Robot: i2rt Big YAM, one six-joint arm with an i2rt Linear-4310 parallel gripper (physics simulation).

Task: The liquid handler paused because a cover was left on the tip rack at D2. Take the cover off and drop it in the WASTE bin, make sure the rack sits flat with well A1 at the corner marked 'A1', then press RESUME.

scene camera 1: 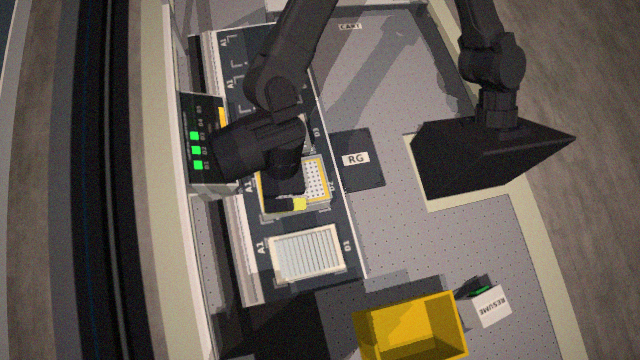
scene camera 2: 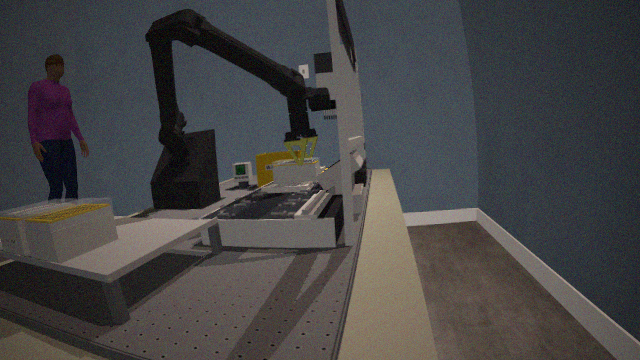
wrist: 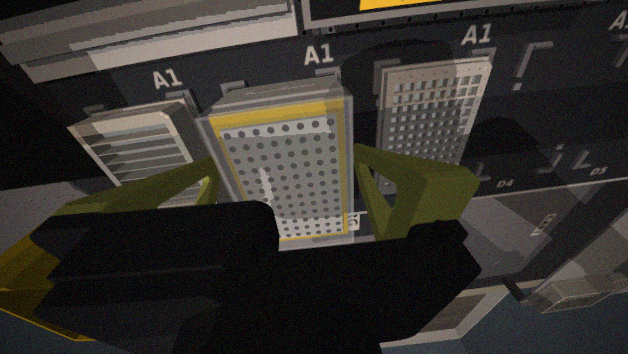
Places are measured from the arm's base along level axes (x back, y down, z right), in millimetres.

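Where they show: gripper, fingertip midpoint: (scene camera 1: 278, 187) (scene camera 2: 304, 163) (wrist: 286, 157); arm's base at its link origin: (scene camera 1: 495, 130) (scene camera 2: 183, 153).
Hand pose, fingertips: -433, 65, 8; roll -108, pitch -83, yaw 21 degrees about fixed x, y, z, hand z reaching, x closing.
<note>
Each offset is from my fingertips to the top centre of the thing, as dx, dy, dz. "*": to the spot under its first point.
The tip rack {+26, -12, +0} (scene camera 1: 316, 181) (scene camera 2: 294, 175) (wrist: 300, 175) at D2 is pale with a yellow border. In the wrist view the clear cover {* -18, -12, +43} (wrist: 349, 130) sits over it, and the mark "A1" {* -53, +58, +34} (wrist: 318, 54) is beside its far end. My gripper (scene camera 2: 301, 161) (wrist: 286, 157) is open and empty, with one yellow finger on each side of the covered rack, fingertips near the height of its top. Contact cannot be told. The arm hides part of the rack in scene camera 1. The yellow WASTE bin {+160, -24, -319} (scene camera 1: 410, 325) (scene camera 2: 264, 169) (wrist: 25, 285) and the RESUME box {+328, +7, -324} (scene camera 1: 492, 306) (scene camera 2: 242, 171) stand apart from the rack.
A ribbed trough {+21, +27, -125} (scene camera 1: 307, 254) (wrist: 137, 142) sits at D1 and a grey well plate {+30, +44, +122} (wrist: 430, 110) at D3, close on either side. The status panel {* -123, -16, +108} (scene camera 1: 200, 145) stands behind the deck. The RG pad {+191, +97, +58} (scene camera 1: 370, 172) lies in front. Another covered rack {+266, -9, +674} (scene camera 2: 72, 227) stands on the cart {+315, +45, +603} (scene camera 2: 150, 235).
</note>
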